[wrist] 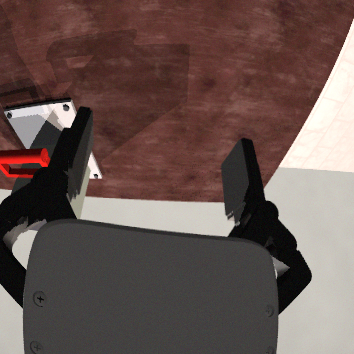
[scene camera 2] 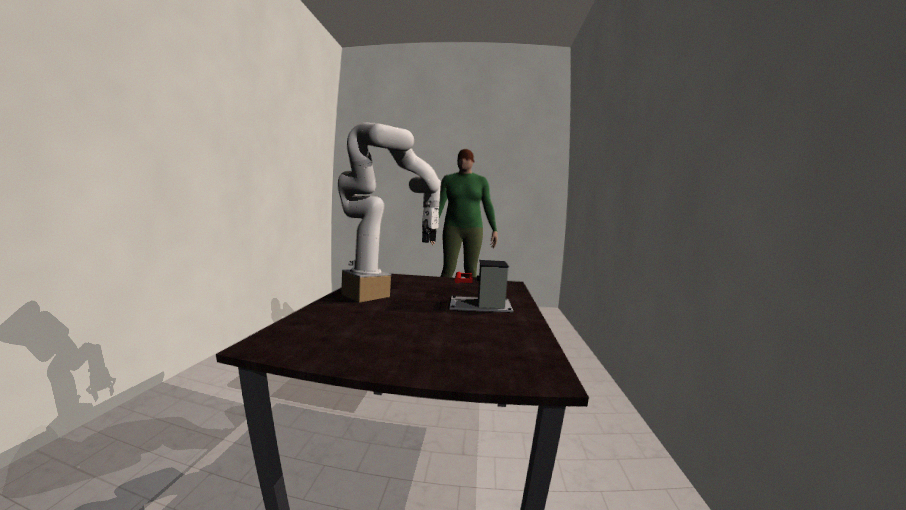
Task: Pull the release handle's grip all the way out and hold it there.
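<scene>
The release handle's red grip sticks out from the side of a grey upright box towards the arm. The box stands on a light metal base plate. In the wrist view the grip is at the left edge, partly cut off by the frame, beside the left finger, which hides part of the box and plate. My gripper is open and empty. It points down, above the grip and to its left in the scene view, clear of it. How far the grip is pulled out is hard to tell.
The dark table carries the handle unit and the wooden block under the arm's base. A person in green stands beyond the table's far edge. Walls stand on both sides.
</scene>
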